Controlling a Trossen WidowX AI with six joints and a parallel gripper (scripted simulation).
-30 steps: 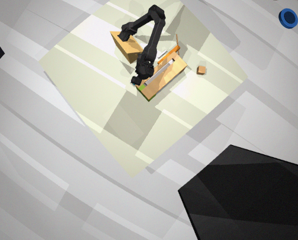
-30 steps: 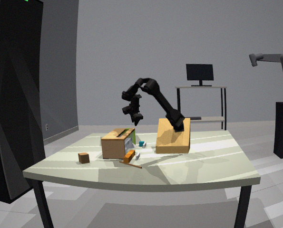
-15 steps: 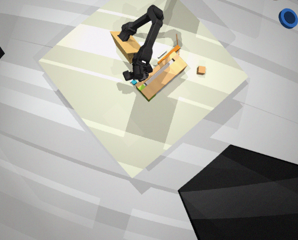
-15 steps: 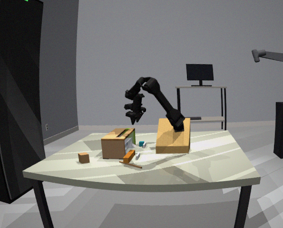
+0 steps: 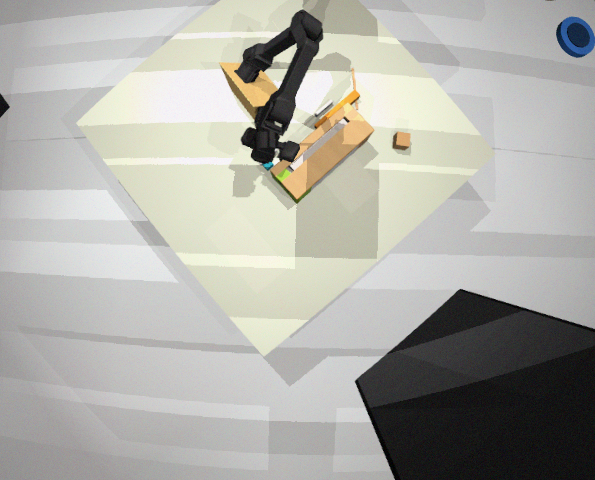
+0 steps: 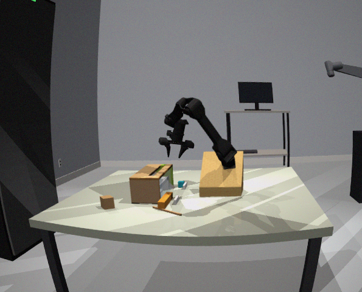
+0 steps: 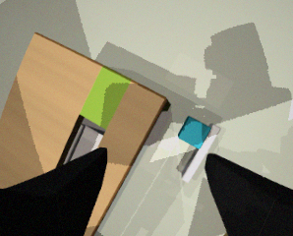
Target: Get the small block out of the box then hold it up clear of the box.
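The teal block is 15 cm below my gripper tip, 3 cm behind it and 2 cm to the right of it. The rest, counted from my gripper tip: orange bar: 34 cm to the left, 15 cm below, 1 cm behind; thin stick: 47 cm to the left, 17 cm below, 4 cm behind; brown cube: 45 cm to the left, 25 cm ahead, 14 cm below.
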